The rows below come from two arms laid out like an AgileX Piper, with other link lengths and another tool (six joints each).
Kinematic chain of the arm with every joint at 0, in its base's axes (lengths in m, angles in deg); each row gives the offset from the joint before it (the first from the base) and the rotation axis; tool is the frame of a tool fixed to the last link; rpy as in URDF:
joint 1: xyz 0 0 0.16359 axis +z
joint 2: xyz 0 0 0 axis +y
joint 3: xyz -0.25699 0 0.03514 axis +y
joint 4: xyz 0.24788 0 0.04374 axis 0.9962 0 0.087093
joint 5: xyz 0 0 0 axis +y
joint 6: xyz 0.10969 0 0.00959 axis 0.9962 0 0.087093
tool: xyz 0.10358 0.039 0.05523 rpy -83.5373 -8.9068 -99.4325
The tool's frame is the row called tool.
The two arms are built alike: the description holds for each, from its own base.
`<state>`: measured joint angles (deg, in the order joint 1, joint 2, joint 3, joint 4, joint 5, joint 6); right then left.
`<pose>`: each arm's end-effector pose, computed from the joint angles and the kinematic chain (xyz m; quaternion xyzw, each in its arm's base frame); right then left.
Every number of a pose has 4 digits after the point. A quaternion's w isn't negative.
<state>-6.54 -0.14 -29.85 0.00 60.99 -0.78 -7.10 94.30 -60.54 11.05 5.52 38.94</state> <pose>0.1552 0.0221 0.3051 -0.5871 0.5999 -0.4711 0.2710 0.4941 -0.0677 0.2424 -0.3092 0.8498 -0.2396 0.3533</pose>
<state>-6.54 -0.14 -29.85 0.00 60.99 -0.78 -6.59 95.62 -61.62 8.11 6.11 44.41</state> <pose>0.1552 0.0221 0.3051 -0.5871 0.5999 -0.4711 0.2710 0.4982 -0.0671 0.2364 -0.2961 0.8589 -0.2258 0.3515</pose>
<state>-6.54 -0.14 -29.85 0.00 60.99 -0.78 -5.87 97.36 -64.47 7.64 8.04 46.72</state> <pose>0.1552 0.0221 0.3051 -0.5871 0.5999 -0.4711 0.2710 0.5071 -0.0627 0.2356 -0.2910 0.8646 -0.2120 0.3505</pose>
